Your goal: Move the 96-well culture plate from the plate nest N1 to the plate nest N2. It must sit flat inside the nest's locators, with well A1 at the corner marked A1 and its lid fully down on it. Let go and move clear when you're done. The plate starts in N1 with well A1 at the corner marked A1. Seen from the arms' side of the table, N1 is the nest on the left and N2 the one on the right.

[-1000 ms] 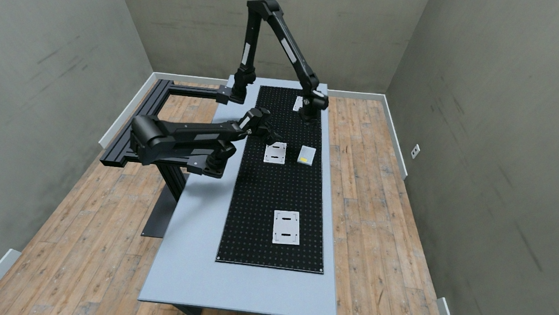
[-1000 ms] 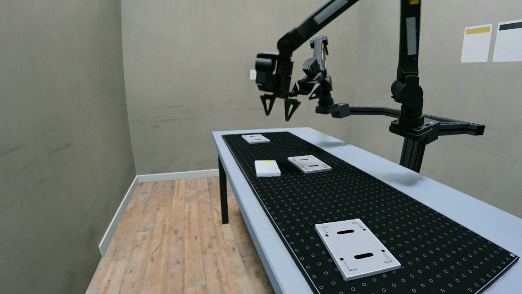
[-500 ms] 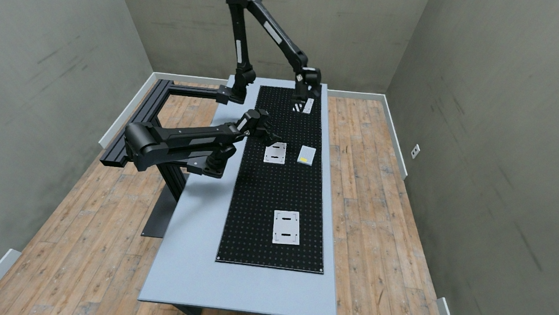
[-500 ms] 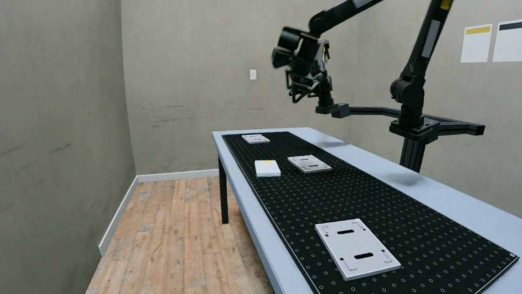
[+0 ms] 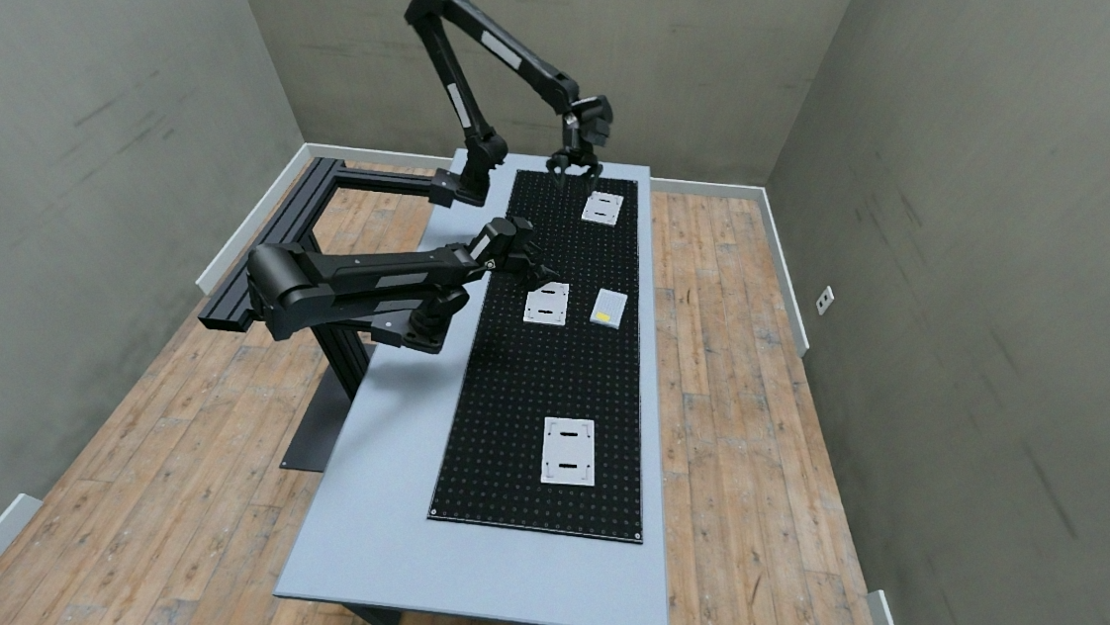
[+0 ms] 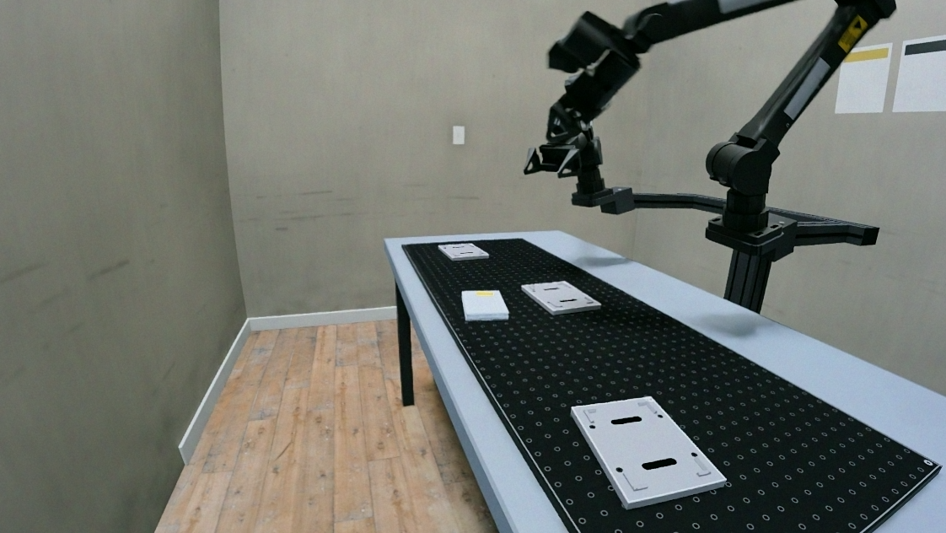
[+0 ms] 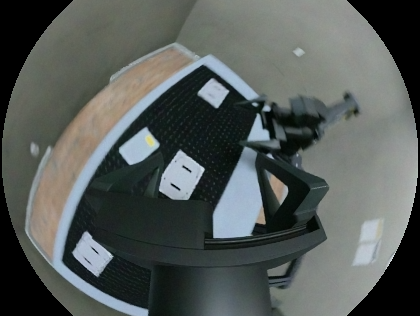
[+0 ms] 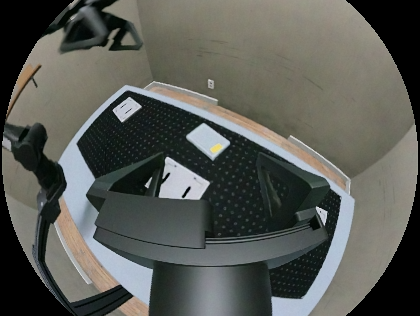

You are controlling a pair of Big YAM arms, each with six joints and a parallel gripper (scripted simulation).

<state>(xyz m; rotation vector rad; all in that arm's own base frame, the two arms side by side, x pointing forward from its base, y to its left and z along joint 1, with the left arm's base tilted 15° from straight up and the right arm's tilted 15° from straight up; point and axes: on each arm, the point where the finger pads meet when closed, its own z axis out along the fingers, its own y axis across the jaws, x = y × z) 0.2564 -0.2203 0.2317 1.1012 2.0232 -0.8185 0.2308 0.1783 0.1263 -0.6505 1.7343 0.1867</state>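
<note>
Now: the nest N2 10 cm ahead of my right hand, 35 cm to the right of it and 28 cm below it. The rest, counted from my right hand: nest N1 (15 cm ahead, 59 cm to the left, 28 cm below); white nest (11 cm to the left, 28 cm below).
</note>
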